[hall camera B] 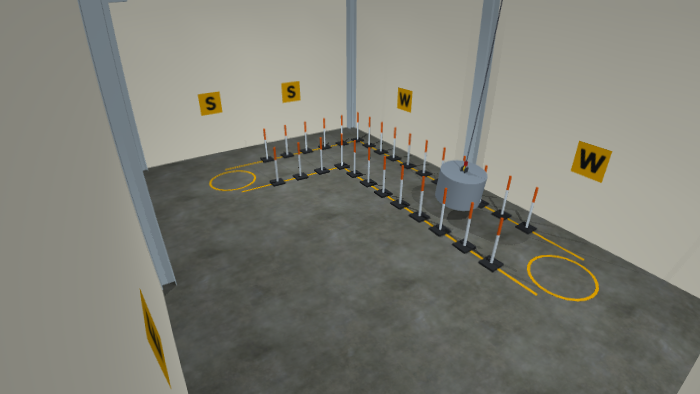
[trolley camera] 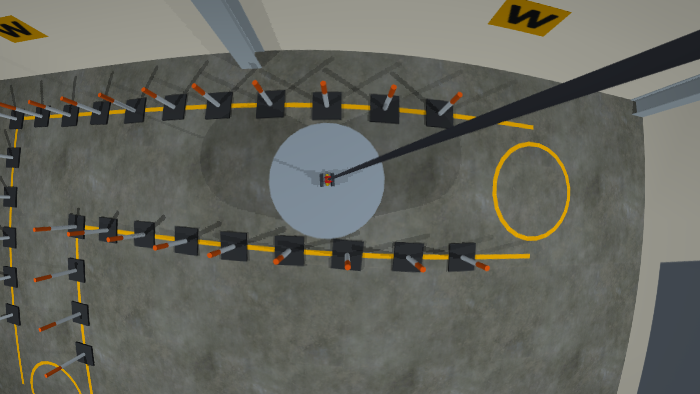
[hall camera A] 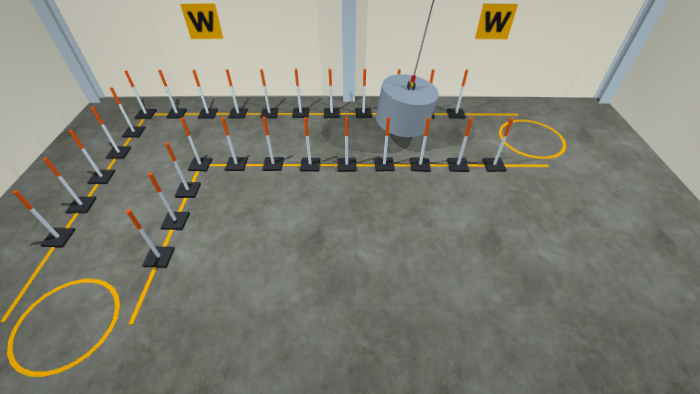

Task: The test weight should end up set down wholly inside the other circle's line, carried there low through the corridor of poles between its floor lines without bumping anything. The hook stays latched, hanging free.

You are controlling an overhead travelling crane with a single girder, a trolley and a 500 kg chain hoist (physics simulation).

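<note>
The grey cylindrical test weight [hall camera A: 406,112] [hall camera B: 462,193] [trolley camera: 310,210] hangs upright, low above the floor, between the two pole rows in the long straight stretch of the corridor. My hook [hall camera A: 412,84] [hall camera B: 465,167] [trolley camera: 327,179] is shut on the weight's top fitting; the latch is too small to make out. The chain slants up to the right in both hall views. One yellow circle [hall camera A: 565,144] [hall camera B: 598,285] [trolley camera: 569,192] lies at this stretch's end. The other circle [hall camera A: 119,302] [hall camera B: 232,171] [trolley camera: 46,362] lies beyond the corridor's corner, at the short leg's end.
Orange-and-white poles [hall camera A: 346,145] [hall camera B: 469,225] on black bases stand along both yellow floor lines [hall camera A: 530,165] [hall camera B: 517,281] [trolley camera: 502,256]. In the trolley view the weight's lower edge appears close to the bases [trolley camera: 347,250] of the near row. A wall column [hall camera A: 349,50] stands behind the far row.
</note>
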